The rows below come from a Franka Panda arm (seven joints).
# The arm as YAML. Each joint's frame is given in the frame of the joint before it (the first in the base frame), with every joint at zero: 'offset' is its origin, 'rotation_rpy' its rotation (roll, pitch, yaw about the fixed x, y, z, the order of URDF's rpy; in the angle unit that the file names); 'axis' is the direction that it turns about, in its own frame. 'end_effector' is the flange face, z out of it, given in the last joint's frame.
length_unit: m
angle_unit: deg
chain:
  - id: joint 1
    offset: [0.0, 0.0, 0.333]
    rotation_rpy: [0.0, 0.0, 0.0]
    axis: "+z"
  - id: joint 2
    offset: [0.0, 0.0, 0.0]
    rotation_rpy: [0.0, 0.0, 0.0]
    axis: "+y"
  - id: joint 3
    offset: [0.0, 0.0, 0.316]
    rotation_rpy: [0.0, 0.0, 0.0]
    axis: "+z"
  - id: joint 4
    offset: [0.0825, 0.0, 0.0]
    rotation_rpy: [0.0, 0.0, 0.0]
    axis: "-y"
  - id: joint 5
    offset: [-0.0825, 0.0, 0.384]
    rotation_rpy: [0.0, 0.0, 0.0]
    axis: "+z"
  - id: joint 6
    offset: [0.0, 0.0, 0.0]
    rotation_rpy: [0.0, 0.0, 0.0]
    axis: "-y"
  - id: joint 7
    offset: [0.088, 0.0, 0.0]
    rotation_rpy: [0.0, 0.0, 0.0]
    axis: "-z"
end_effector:
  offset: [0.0, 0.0, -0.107]
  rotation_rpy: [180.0, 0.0, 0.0]
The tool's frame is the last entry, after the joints.
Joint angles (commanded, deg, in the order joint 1, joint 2, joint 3, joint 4, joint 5, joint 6, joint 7), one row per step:
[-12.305, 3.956, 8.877, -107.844, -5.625, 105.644, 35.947]
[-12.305, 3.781, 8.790, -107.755, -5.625, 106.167, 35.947]
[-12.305, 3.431, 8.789, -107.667, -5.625, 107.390, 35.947]
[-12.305, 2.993, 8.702, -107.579, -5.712, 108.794, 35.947]
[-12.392, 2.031, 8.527, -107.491, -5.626, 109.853, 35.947]
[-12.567, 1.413, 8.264, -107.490, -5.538, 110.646, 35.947]
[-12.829, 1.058, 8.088, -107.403, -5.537, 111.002, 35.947]
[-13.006, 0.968, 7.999, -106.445, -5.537, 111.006, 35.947]
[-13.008, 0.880, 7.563, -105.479, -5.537, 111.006, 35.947]
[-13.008, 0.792, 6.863, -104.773, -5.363, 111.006, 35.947]
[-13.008, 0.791, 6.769, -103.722, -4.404, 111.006, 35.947]
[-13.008, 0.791, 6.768, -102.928, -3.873, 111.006, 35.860]
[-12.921, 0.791, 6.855, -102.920, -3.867, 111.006, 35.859]
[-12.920, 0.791, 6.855, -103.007, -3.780, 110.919, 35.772]
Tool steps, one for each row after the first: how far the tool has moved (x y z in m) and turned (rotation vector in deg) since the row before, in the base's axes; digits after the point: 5 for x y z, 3 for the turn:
[0.00088, -0.00075, 0.00313, -0.061, -0.780, -0.045]
[0.00189, 0.00022, 0.00585, -0.112, -1.648, 0.098]
[0.00187, -0.00066, 0.00707, -0.223, -1.908, 0.061]
[-0.00042, -0.00188, 0.01182, -0.171, -2.086, -0.200]
[-0.00058, -0.00380, 0.00734, -0.089, -1.398, -0.397]
[-0.00053, -0.00411, 0.00481, -0.105, -0.786, -0.407]
[0.00184, -0.00280, 0.00900, -0.103, -1.046, -0.268]
[0.00150, -0.00450, 0.00908, -0.115, -1.046, -0.440]
[0.00047, -0.00685, 0.00687, 0.065, -0.803, -0.749]
[0.00211, -0.00005, 0.00892, 0.806, -1.145, -0.344]
[0.00156, 0.00044, 0.00679, 0.416, -0.838, -0.046]
[0.00022, 0.00175, 0.00007, 0.006, -0.009, 0.174]
[-0.00029, 0.00013, -0.00091, 0.091, 0.170, 0.061]

